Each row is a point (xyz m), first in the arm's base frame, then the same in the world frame.
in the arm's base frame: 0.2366 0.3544 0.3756
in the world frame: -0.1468 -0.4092 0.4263
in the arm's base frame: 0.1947 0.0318 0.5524
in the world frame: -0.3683 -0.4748 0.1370
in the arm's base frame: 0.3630 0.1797 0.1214
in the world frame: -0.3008 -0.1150 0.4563
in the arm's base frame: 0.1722 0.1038 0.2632
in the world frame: -0.4149 -0.3278 0.3930
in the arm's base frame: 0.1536 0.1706 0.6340
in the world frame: -0.2535 -0.5891 0.1739
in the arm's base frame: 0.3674 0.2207 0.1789
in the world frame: -0.2477 -0.1574 0.4365
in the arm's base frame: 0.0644 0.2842 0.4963
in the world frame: -0.2534 -0.5962 0.3734
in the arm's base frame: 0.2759 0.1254 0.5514
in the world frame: -0.2522 -0.4358 0.1560
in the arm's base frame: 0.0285 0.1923 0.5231
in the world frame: -0.3365 -0.6180 0.3178
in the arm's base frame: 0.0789 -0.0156 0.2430
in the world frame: -0.5644 -0.3564 0.3797
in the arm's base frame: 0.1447 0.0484 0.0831
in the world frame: -0.5304 -0.2226 0.5019
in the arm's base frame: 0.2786 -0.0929 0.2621
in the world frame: -0.5161 -0.2015 0.2386
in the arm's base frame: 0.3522 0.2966 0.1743
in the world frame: -0.1968 -0.1837 0.4887
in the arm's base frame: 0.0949 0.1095 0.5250
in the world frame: -0.3671 -0.5502 0.2421
